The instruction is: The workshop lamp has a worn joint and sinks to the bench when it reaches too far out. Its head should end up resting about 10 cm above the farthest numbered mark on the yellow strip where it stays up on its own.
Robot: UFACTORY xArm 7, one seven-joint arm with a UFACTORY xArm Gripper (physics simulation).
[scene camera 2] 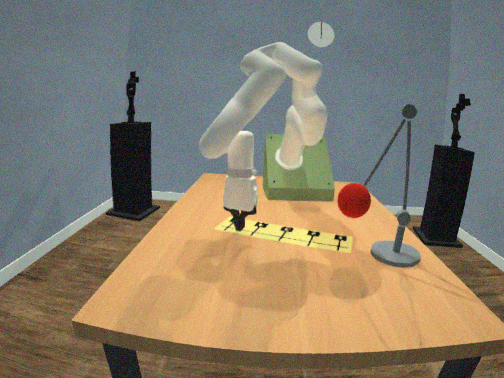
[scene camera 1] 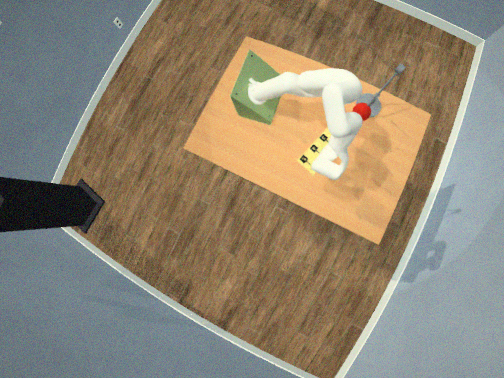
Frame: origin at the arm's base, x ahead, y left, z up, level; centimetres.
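Seen in the pictures: gripper, fingertip midpoint: [scene camera 2: 239, 229]; arm's base, link origin: [scene camera 2: 288, 158] [scene camera 1: 257, 93].
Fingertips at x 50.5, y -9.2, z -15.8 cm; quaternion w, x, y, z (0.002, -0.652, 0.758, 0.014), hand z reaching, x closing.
Observation:
Offsets run from my fingertips to a thing's top centre. "*": to the spot under its first point. Level surfaces: height alone.
The lamp's red ball head {* dx +2.9, dy +31.6, dz +18.6 cm} [scene camera 1: 362, 111] [scene camera 2: 354, 200] hangs above the table near the lamp's base, beyond the right end of the strip in the scene camera 2 view. The lamp's grey round base {* dx +7.4, dy +48.5, dz +0.8 cm} [scene camera 2: 395, 253] stands right of the strip, with its thin arm [scene camera 1: 389, 81] [scene camera 2: 407, 165] rising to a high joint and coming down to the head. The yellow strip [scene camera 1: 308, 165] [scene camera 2: 300, 241] with numbered marks lies on the table; the digits are too blurred to read surely. My gripper [scene camera 2: 239, 228] is shut and empty, pointing down at the strip's left end, apart from the lamp. It is hidden under the arm in the scene camera 1 view.
The white arm rises from a green sloped block [scene camera 1: 257, 75] [scene camera 2: 300, 192] at the back of the wooden table {dz -0.6 cm} [scene camera 1: 240, 150] [scene camera 2: 200, 320]. Black pedestals [scene camera 2: 131, 170] [scene camera 2: 446, 195] bearing small dark arms stand on the floor beyond both sides of the table.

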